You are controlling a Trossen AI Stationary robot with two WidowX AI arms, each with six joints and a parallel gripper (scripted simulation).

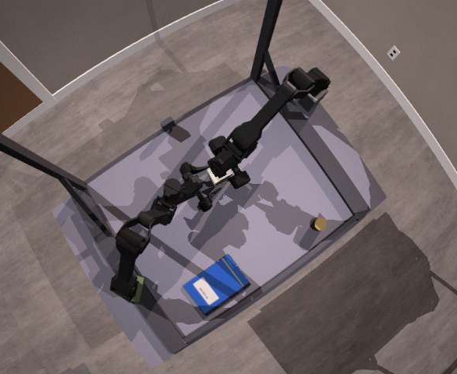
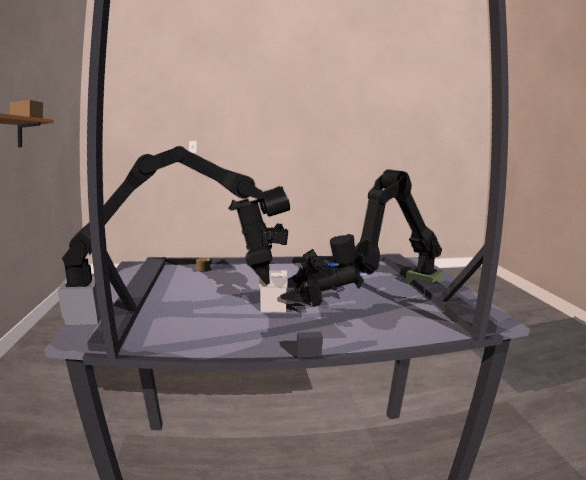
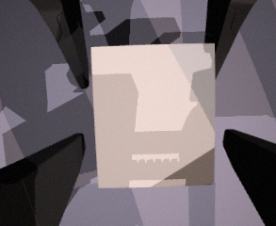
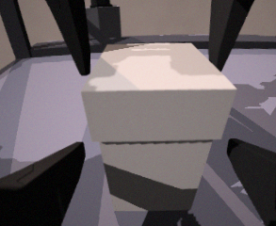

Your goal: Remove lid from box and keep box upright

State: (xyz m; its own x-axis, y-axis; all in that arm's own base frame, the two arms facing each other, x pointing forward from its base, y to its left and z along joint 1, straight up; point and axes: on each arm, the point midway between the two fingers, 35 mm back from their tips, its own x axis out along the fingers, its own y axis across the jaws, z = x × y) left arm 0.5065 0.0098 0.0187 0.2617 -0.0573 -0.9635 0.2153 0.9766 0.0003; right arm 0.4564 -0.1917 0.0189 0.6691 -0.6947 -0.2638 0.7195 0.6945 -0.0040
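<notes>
Right now the white box is 50 mm to the left of my right hand, 10 mm below it and 10 mm ahead of it.
</notes>
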